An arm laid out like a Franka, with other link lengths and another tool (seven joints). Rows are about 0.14 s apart.
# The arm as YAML. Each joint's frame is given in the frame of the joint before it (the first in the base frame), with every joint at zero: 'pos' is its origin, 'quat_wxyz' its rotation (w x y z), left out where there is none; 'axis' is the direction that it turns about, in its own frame. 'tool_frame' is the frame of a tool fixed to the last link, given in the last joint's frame.
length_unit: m
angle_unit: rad
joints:
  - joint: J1
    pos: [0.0, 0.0, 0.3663]
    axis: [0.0, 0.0, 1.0]
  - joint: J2
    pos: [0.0, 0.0, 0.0]
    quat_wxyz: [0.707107, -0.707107, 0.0, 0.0]
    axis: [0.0, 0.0, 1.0]
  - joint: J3
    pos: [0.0, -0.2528, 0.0]
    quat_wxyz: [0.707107, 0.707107, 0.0, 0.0]
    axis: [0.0, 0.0, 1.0]
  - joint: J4
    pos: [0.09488, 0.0, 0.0]
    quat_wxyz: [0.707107, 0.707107, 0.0, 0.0]
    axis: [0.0, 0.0, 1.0]
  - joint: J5
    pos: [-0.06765, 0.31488, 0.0]
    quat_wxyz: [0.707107, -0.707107, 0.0, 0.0]
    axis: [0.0, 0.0, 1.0]
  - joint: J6
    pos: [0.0, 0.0, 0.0]
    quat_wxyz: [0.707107, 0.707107, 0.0, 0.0]
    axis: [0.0, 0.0, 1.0]
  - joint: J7
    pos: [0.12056, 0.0, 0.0]
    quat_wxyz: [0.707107, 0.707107, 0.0, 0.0]
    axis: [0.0, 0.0, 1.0]
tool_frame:
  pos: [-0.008, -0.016, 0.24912]
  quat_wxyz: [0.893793, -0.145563, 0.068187, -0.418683]
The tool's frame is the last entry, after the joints.
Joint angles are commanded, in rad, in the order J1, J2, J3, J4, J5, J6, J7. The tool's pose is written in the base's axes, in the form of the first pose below.
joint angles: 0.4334 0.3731 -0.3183 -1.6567 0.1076 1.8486 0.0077
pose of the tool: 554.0, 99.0, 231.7, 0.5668, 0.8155, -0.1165, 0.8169, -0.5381, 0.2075
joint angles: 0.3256 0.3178 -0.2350 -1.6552 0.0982 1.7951 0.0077
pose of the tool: 548.2, 85.6, 255.2, 0.5863, 0.8045, -0.0948, 0.8049, -0.5654, 0.1803
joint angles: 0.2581 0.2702 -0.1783 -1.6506 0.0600 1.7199 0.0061
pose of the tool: 535.2, 71.8, 275.8, 0.5807, 0.8054, -0.1189, 0.8115, -0.5608, 0.1642
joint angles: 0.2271 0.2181 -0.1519 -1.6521 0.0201 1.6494 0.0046
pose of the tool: 520.7, 59.8, 297.6, 0.5711, 0.8071, -0.1497, 0.8195, -0.5501, 0.1609
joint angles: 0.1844 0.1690 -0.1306 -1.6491 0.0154 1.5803 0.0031
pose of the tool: 507.0, 47.1, 320.0, 0.5841, 0.7966, -0.1558, 0.8113, -0.5670, 0.1426
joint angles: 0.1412 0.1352 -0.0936 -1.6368 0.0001 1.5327 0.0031
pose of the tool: 499.2, 39.9, 338.7, 0.5865, 0.7937, -0.1615, 0.8096, -0.5690, 0.1441
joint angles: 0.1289 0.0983 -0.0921 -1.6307 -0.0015 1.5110 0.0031
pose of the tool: 496.0, 34.1, 358.2, 0.5982, 0.7878, -0.1467, 0.8003, -0.5781, 0.1593
